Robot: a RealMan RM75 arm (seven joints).
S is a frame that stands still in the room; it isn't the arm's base.
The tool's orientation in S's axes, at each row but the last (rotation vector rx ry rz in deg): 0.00, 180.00, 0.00; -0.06, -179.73, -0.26; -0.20, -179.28, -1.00; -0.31, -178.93, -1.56; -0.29, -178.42, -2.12; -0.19, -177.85, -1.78; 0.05, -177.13, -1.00; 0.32, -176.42, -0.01; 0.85, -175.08, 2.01; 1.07, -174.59, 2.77
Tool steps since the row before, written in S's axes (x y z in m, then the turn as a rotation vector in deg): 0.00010, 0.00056, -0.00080, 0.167, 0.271, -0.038; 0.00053, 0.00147, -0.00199, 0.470, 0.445, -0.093; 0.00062, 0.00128, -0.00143, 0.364, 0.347, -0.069; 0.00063, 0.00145, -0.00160, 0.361, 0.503, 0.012; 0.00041, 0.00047, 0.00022, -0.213, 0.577, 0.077; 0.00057, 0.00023, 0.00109, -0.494, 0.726, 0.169; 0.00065, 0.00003, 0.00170, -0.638, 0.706, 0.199; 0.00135, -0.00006, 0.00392, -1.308, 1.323, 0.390; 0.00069, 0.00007, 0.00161, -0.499, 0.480, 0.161; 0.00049, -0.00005, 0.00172, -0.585, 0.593, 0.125
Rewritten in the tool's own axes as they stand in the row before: -0.00010, 0.00056, 0.00080, -0.167, 0.271, 0.038; -0.00054, 0.00146, 0.00199, -0.470, 0.445, 0.092; -0.00064, 0.00127, 0.00144, -0.364, 0.347, 0.068; -0.00065, 0.00142, 0.00161, -0.359, 0.504, -0.010; -0.00040, 0.00048, -0.00022, 0.217, 0.578, -0.057; -0.00053, 0.00025, -0.00111, 0.501, 0.728, -0.136; -0.00056, 0.00005, -0.00173, 0.647, 0.708, -0.159; -0.00110, -0.00006, -0.00400, 1.325, 1.328, -0.308; -0.00055, 0.00003, -0.00166, 0.507, 0.482, -0.129; -0.00033, -0.00011, -0.00176, 0.588, 0.597, -0.089
